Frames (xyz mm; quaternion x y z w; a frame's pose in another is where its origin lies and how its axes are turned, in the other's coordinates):
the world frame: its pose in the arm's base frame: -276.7 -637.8 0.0 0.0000 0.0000 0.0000 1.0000
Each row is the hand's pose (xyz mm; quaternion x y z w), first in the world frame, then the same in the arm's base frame.
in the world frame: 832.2 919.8 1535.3 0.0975 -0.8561 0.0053 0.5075
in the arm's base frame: 555.5 282.0 1535.3 0.0975 -0.8561 0.0053 0.5075
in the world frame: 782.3 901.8 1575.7 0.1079 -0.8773 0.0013 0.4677
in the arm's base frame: 505.6 264.0 1575.7 0.1079 -0.8773 0.0013 0.4677
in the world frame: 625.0 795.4 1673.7 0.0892 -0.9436 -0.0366 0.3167
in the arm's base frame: 348.3 157.6 1673.7 0.0892 -0.9436 -0.0366 0.3167
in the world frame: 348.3 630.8 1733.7 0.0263 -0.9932 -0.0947 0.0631
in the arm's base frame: 71.6 -7.0 1733.7 0.0263 -0.9932 -0.0947 0.0631
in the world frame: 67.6 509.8 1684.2 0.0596 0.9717 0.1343 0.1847
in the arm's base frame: -209.1 -128.0 1684.2 0.0596 0.9717 0.1343 0.1847
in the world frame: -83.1 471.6 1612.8 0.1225 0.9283 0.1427 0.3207
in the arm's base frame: -359.8 -166.2 1612.8 0.1225 0.9283 0.1427 0.3207
